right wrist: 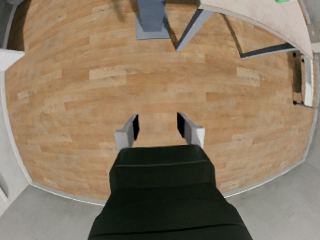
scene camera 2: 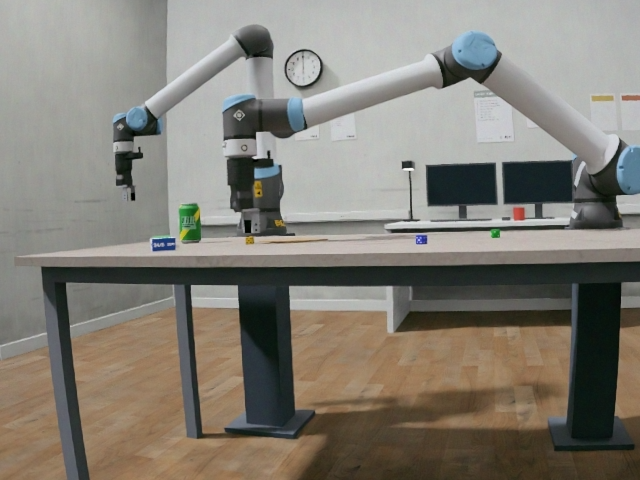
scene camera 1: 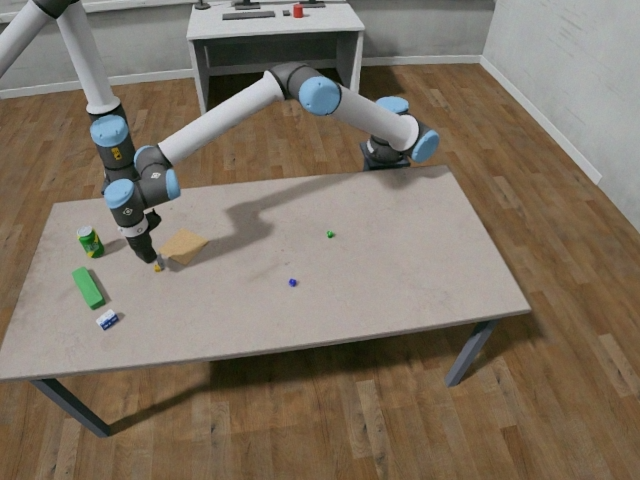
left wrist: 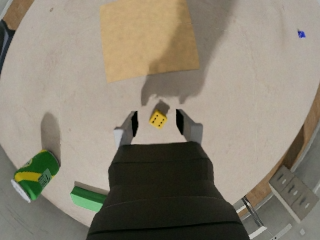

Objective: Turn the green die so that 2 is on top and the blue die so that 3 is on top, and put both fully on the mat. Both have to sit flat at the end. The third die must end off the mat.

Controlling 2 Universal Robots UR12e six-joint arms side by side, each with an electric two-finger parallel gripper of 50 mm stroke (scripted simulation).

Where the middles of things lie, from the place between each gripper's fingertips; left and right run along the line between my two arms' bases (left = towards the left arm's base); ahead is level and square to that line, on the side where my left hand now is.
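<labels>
The tan mat (scene camera 1: 184, 245) is 50 mm below my left hand, 80 mm to the left of it and 100 mm behind it. My right gripper is 17 cm above the mat, 48 cm short of it and 90 cm to the right of it. By its middle, the tan mat is nearer to my left hand than to my right gripper.
</labels>
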